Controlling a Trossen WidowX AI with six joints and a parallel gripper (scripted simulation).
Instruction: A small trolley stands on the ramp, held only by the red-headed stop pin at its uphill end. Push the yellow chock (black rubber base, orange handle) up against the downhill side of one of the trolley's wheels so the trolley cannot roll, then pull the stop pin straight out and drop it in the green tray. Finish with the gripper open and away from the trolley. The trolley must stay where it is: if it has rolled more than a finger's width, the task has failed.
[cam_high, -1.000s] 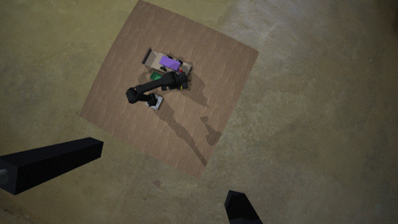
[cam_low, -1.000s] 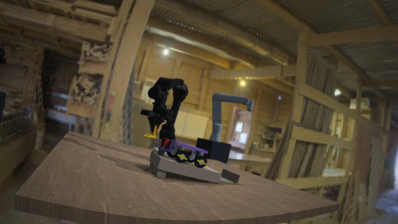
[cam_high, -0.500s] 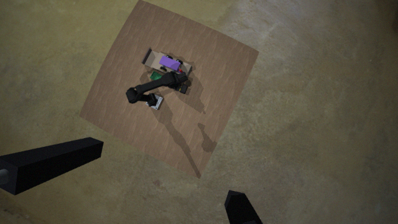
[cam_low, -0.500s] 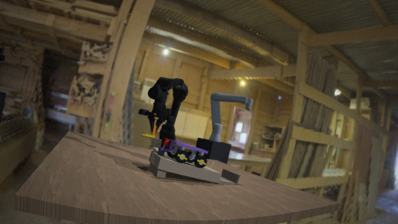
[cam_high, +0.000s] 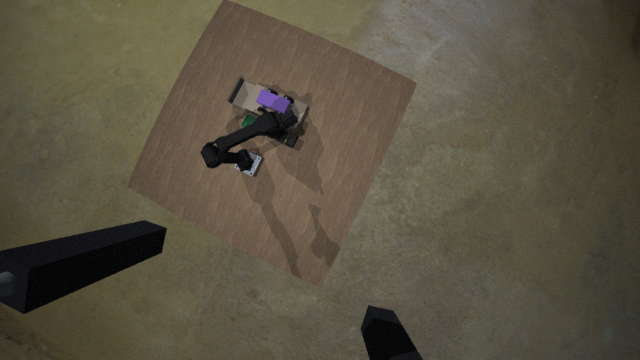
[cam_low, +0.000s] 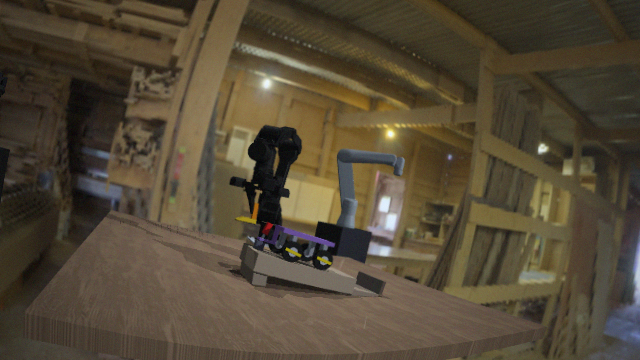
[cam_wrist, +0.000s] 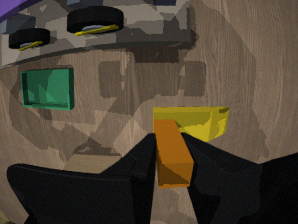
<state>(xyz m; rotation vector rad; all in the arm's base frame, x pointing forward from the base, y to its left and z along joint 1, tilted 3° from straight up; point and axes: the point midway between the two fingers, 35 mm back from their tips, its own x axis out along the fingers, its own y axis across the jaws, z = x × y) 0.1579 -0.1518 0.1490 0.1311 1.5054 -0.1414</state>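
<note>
Right now my gripper tip is 130 mm short of the red-headed stop pin, 20 mm to the left of it and 40 mm above it. From my gripper tip the other things lie so: green tray 50 mm ahead, 200 mm to the left, 180 mm below; purple trolley 160 mm ahead, 80 mm to the left, 60 mm below; yellow chock 20 mm to the right, 10 mm below.
</note>
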